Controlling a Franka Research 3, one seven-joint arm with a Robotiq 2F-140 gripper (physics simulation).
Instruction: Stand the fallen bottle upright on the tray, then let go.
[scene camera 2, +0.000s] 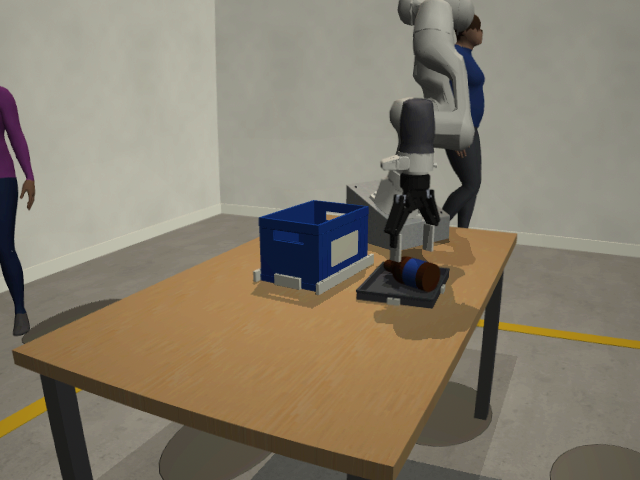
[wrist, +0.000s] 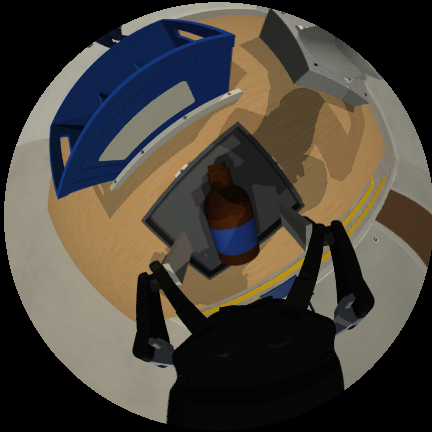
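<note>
A brown bottle with a blue label (scene camera 2: 413, 272) (wrist: 234, 239) lies on its side on the dark tray (scene camera 2: 373, 295) (wrist: 165, 216). In the wrist view its neck points toward the upper part of the picture, and its base is near the tray's lower edge. My gripper (scene camera 2: 412, 248) (wrist: 233, 227) is open and empty. It points down above the tray, with one finger on each side of the bottle and apart from it. In the scene view the fingertips stand a little above the bottle, near its neck end.
A blue divided crate (scene camera 2: 289, 253) (wrist: 210, 75) stands beside the tray, with pale rails (scene camera 2: 345, 273) (wrist: 185, 118) along its foot. The grey robot base (scene camera 2: 367, 217) (wrist: 282, 45) is at the table's far end. A person in blue (scene camera 2: 471, 77) stands behind the arm.
</note>
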